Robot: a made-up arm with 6 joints.
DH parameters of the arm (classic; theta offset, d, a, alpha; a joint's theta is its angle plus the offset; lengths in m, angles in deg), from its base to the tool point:
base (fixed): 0 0.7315 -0.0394 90
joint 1: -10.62 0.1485 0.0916 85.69
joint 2: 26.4 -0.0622 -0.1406 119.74
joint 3: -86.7 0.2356 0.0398 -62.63
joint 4: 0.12 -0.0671 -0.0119 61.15
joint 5: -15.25 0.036 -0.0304 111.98
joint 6: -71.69 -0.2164 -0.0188 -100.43
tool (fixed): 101.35 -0.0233 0 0
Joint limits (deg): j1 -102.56..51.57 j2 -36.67..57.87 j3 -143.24..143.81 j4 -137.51..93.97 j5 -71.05..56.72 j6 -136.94..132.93
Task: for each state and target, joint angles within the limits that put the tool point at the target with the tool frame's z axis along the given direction. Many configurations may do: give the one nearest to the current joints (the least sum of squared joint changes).
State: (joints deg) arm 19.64 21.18 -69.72 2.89 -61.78 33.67
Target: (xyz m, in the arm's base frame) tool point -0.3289 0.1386 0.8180 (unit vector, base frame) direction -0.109 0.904 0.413
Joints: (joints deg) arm 41.89 -7.54 -83.93 22.61 -71.05 68.72
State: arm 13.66 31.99 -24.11 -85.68 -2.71 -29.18
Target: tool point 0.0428 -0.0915 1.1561 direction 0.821 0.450 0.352
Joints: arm 51.27 56.85 -21.11 -107.76 -8.95 -15.48
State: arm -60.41 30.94 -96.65 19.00 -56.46 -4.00
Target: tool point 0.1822 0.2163 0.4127 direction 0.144 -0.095 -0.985
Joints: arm -77.84 57.87 -119.75 -8.36 -38.53 44.65
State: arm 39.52 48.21 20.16 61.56 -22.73 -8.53
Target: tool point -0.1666 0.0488 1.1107 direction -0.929 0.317 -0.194
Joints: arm 51.57 15.70 -5.47 13.43 -52.78 -20.08
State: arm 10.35 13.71 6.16 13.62 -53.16 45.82
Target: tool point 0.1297 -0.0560 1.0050 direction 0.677 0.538 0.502
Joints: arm 4.84 2.87 14.60 38.00 -58.95 87.95
